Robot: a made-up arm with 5 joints. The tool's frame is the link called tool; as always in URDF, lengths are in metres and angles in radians. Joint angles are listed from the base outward. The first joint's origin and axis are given. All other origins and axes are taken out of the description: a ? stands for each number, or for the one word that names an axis. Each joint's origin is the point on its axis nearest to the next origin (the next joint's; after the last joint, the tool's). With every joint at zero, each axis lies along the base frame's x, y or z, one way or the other. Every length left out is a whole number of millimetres.
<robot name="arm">
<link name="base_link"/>
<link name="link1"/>
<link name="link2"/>
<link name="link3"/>
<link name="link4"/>
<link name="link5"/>
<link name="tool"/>
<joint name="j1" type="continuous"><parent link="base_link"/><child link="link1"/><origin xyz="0.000 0.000 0.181"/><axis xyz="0 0 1"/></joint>
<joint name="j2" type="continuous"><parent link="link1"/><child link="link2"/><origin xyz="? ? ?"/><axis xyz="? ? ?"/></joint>
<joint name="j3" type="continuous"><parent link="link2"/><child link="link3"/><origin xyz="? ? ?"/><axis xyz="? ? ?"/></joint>
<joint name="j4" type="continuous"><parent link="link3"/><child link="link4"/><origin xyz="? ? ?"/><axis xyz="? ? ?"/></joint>
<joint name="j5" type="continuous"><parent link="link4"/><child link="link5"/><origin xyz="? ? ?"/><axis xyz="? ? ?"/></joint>
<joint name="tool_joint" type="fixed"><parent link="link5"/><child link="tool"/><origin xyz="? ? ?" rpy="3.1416 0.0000 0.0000"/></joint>
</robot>
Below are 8 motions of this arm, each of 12 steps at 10 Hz.
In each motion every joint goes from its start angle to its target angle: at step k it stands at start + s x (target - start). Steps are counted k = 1, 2, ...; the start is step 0. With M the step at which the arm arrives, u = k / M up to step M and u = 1 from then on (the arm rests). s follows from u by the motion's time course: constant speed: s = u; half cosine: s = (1 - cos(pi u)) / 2; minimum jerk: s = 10 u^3 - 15 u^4 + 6 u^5.
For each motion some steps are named. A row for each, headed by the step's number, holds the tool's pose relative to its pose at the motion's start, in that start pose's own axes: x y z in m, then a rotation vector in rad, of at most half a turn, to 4 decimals.
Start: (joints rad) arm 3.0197 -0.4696 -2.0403 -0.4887 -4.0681
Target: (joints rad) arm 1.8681 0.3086 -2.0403 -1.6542 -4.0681
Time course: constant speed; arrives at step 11
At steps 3, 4, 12:
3: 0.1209 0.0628 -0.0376 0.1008 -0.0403 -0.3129
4: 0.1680 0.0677 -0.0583 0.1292 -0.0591 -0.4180
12: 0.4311 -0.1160 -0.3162 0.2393 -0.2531 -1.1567

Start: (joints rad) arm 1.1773 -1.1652 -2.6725 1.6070 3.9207
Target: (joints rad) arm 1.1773 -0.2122 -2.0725 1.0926 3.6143
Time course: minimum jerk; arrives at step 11
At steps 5, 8, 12:
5: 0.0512 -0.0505 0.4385 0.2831 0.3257 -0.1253
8: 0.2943 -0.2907 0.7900 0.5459 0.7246 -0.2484
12: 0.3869 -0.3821 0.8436 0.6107 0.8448 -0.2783

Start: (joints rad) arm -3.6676 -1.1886 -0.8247 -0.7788 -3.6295
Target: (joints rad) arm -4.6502 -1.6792 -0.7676 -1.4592 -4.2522
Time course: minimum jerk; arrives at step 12
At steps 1, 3, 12:
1: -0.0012 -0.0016 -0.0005 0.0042 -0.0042 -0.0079
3: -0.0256 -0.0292 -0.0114 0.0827 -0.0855 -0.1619
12: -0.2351 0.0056 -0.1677 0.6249 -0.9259 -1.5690

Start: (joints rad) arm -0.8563 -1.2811 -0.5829 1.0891 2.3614
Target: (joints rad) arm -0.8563 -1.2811 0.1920 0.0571 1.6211
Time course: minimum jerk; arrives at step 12
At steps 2, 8, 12:
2: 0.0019 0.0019 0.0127 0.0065 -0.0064 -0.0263
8: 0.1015 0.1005 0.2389 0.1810 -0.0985 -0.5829
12: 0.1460 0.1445 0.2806 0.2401 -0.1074 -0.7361

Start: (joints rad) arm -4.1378 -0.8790 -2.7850 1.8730 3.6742
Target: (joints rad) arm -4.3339 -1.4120 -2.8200 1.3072 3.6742
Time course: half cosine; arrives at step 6
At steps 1, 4, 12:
1: 0.0067 0.0024 -0.0313 -0.0276 -0.0719 -0.0034
4: 0.1723 0.0159 -0.3367 -0.3267 -0.7927 -0.0912
12: 0.2751 0.0116 -0.4294 -0.4479 -1.0477 -0.1466

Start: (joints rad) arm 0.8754 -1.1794 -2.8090 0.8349 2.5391
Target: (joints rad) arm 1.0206 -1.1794 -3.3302 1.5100 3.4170
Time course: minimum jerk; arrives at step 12
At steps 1, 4, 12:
1: -0.0002 -0.0008 -0.0011 -0.0004 0.0007 0.0052
4: -0.0039 -0.0304 -0.0472 -0.0159 0.0282 0.2147
12: 0.0322 -0.1137 -0.2428 -0.0358 0.1567 1.0211

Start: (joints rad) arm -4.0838 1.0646 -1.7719 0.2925 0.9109
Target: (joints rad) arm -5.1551 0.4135 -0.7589 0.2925 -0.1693
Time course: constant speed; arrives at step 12
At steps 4, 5, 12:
4: 0.1212 0.2354 -0.0262 -0.1712 -0.0060 -0.0241
5: 0.1342 0.2967 -0.0385 -0.2075 -0.0204 -0.0271
12: 0.0441 0.6624 -0.1527 -0.3348 -0.2041 -0.0184

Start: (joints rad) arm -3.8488 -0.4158 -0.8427 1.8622 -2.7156
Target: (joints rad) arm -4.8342 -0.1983 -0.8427 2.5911 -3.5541
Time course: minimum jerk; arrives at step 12
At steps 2, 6, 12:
2: -0.0055 -0.0155 0.0056 -0.0052 0.0389 -0.0013
6: -0.0200 -0.2059 0.0925 -0.2610 0.5298 -0.0752
12: 0.0543 -0.3577 0.1915 -0.8850 0.8649 -0.2448

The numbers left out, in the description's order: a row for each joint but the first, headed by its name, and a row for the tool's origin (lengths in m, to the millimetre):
j2: xyz 0.000 0.000 0.000, axis 0 1 0
j3: xyz 0.040 0.000 0.212, axis 0 1 0
j4: xyz 0.113 0.000 -0.501, axis 0 1 0
j5: xyz 0.098 0.000 -0.125, axis 0 0 -1
tool: xyz 0.000 0.000 0.000

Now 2 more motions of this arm.
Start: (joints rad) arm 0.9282 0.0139 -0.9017 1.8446 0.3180
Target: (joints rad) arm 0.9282 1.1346 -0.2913 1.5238 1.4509
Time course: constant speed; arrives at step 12
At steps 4, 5, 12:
4: 0.0573 -0.0189 0.2736 -0.2295 -0.4134 0.3706
5: 0.0470 -0.0155 0.3427 -0.3120 -0.5043 0.4583
12: -0.2504 0.0824 0.6763 -1.1424 -0.9359 0.9312

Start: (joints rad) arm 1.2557 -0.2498 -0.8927 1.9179 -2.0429
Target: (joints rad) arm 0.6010 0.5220 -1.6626 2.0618 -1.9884
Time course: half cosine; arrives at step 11
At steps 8, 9, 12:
8: -0.2873 -0.0989 0.0028 -0.0688 0.4139 0.4079
9: -0.3186 -0.1166 0.0163 -0.0774 0.4630 0.4507
12: -0.3442 -0.1327 0.0299 -0.0848 0.5053 0.4866

